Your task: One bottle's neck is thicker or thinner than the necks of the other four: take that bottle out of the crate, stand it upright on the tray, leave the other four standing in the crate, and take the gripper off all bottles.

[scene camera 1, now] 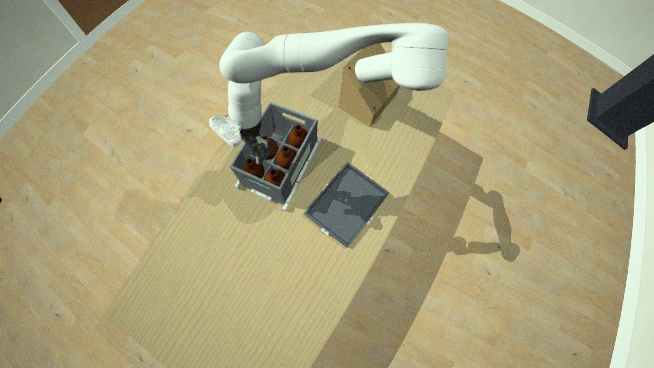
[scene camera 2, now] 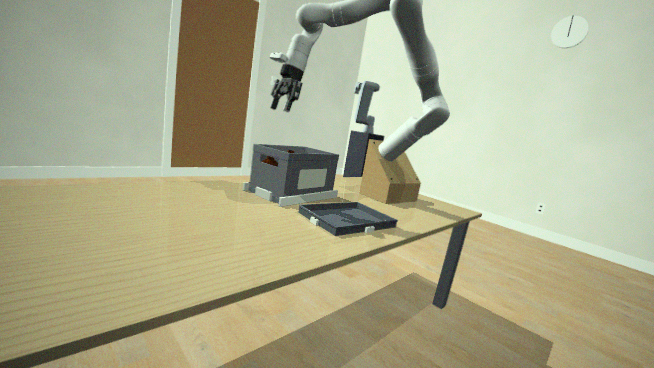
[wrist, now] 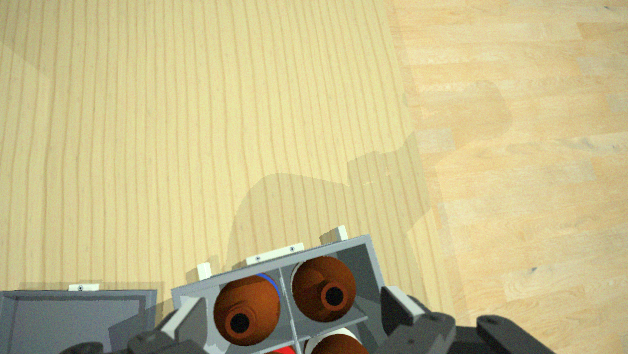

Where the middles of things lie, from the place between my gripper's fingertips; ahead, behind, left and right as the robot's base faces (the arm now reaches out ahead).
My hand is 130 mm past the grey tray (scene camera 1: 346, 204), 280 mm to the right of it and 290 mm above it.
